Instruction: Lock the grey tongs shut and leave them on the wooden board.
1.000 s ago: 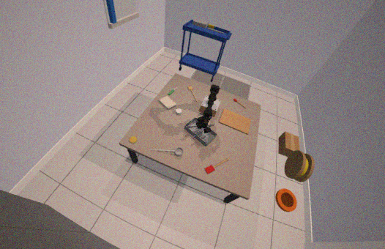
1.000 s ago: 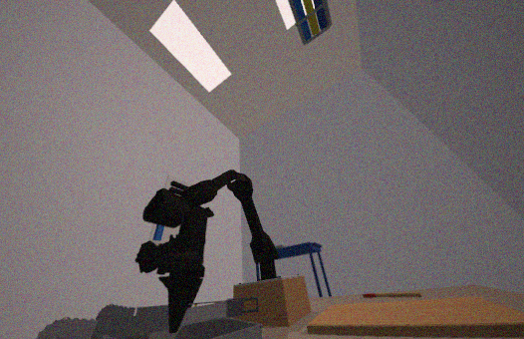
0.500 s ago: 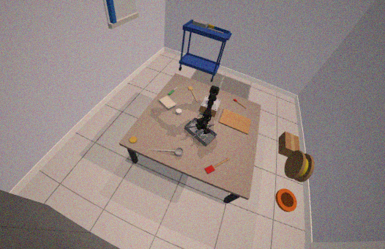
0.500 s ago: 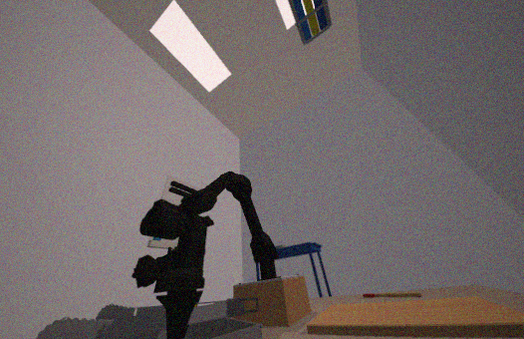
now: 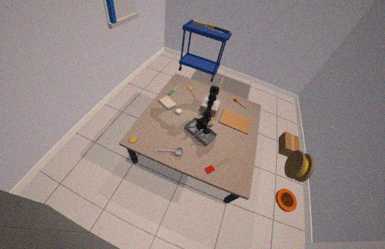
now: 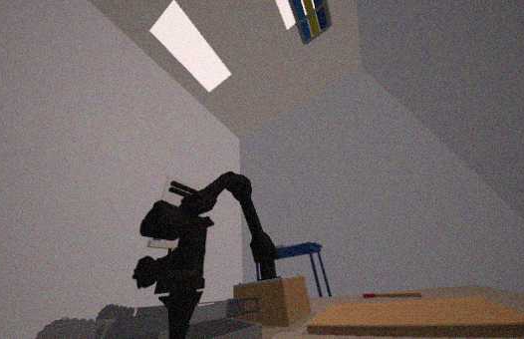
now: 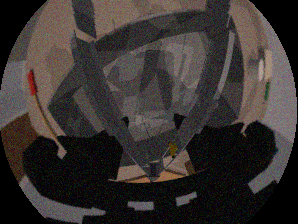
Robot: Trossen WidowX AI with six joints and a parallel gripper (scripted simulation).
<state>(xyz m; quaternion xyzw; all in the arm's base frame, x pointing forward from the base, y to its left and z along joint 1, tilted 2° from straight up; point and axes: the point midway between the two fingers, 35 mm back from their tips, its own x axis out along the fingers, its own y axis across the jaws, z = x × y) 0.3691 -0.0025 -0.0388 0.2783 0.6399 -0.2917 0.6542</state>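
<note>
Now: the roasting tin 1 cm ahead of my gripper tip and 1 cm to the right of it. Also, from my gripper tip: pale block: 25 cm behind, 48 cm to the right, 2 cm below; red spatula: 33 cm ahead, 22 cm to the left, 3 cm below; wooden board: 31 cm behind, 35 cm to the left, 2 cm below.
</note>
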